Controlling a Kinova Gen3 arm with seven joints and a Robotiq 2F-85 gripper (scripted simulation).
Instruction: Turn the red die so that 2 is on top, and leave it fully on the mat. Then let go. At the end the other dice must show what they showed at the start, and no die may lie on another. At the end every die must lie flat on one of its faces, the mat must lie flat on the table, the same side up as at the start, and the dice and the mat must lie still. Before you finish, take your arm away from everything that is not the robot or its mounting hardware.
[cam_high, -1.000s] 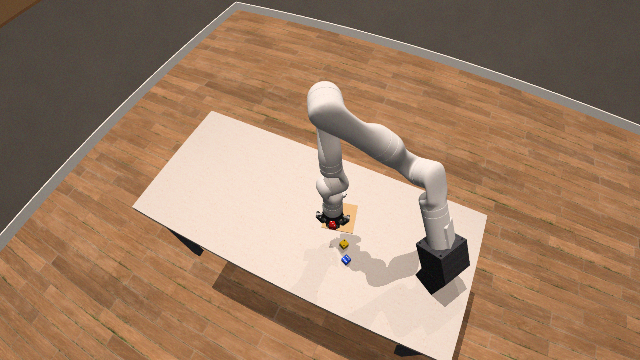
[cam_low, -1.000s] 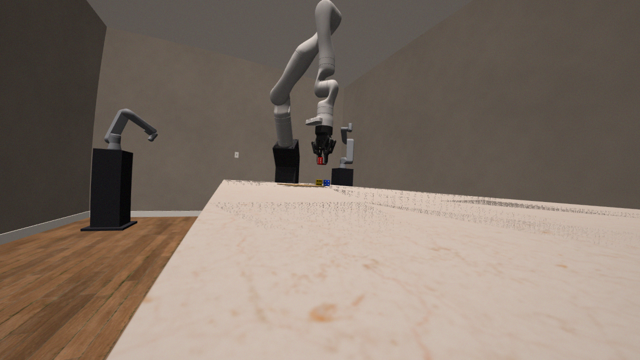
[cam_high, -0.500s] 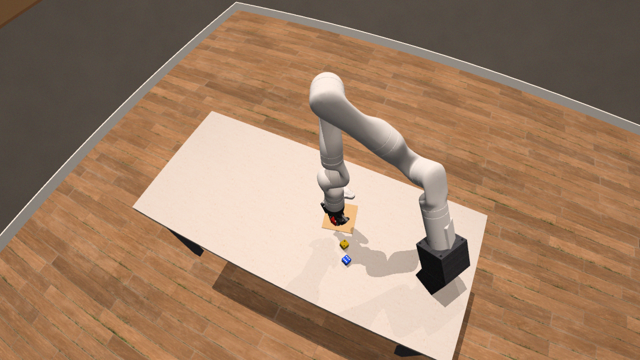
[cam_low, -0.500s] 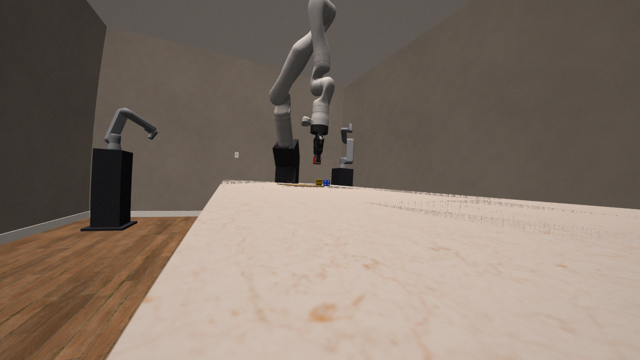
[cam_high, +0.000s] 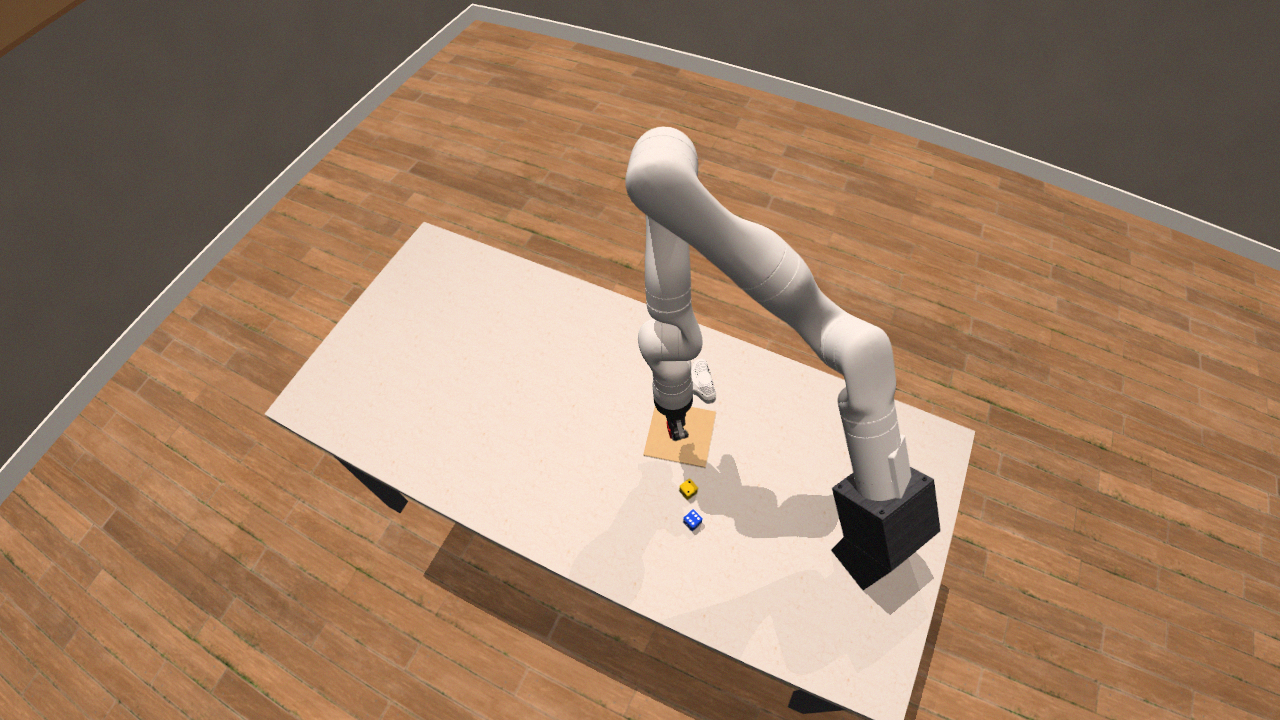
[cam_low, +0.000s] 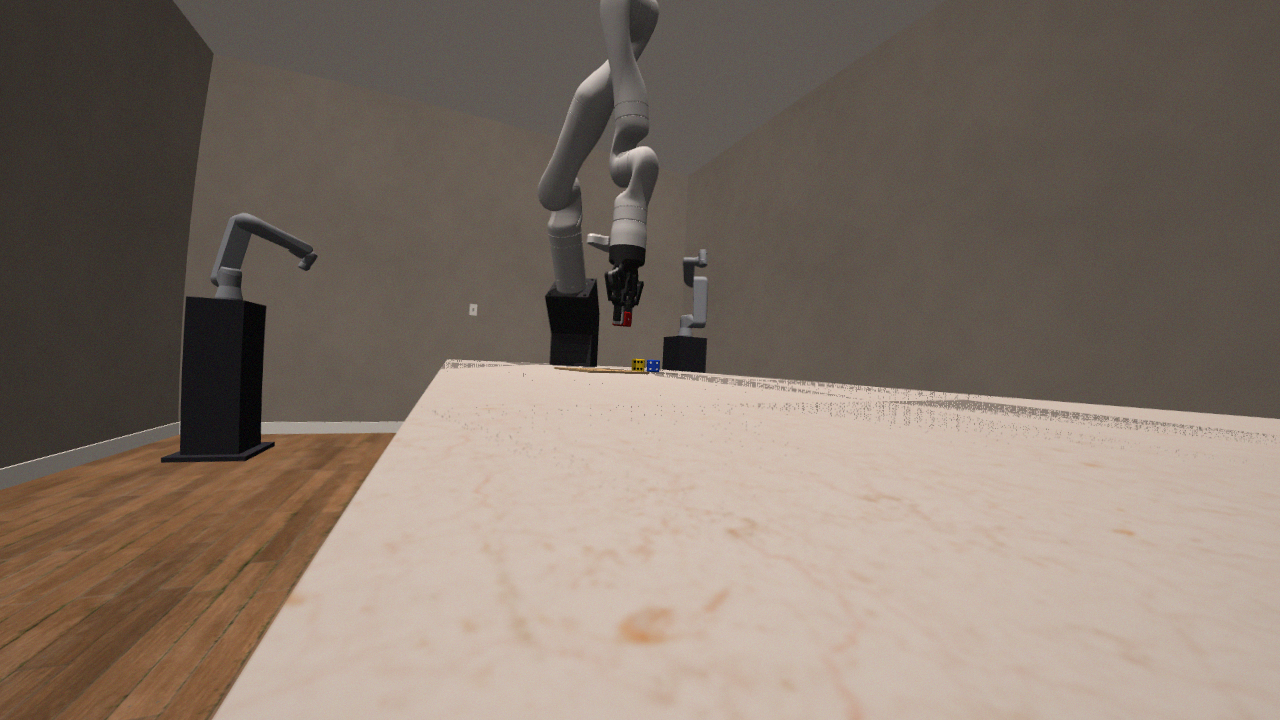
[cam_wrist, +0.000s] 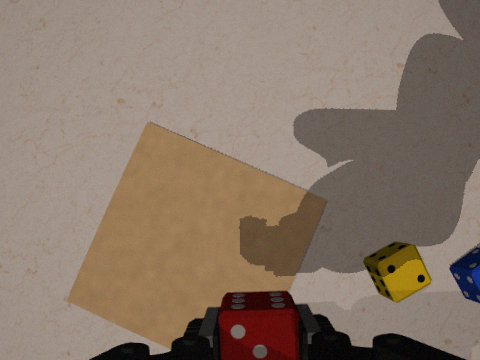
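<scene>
My gripper is now 12 cm above the tan mat and 4 cm to the left of it. From my hand the other things lie so: blue die 13 cm to the left, 11 cm behind, 10 cm below; then yellow die 10 cm below, 8 cm to the left, 7 cm behind; then red die 1 cm below.
</scene>
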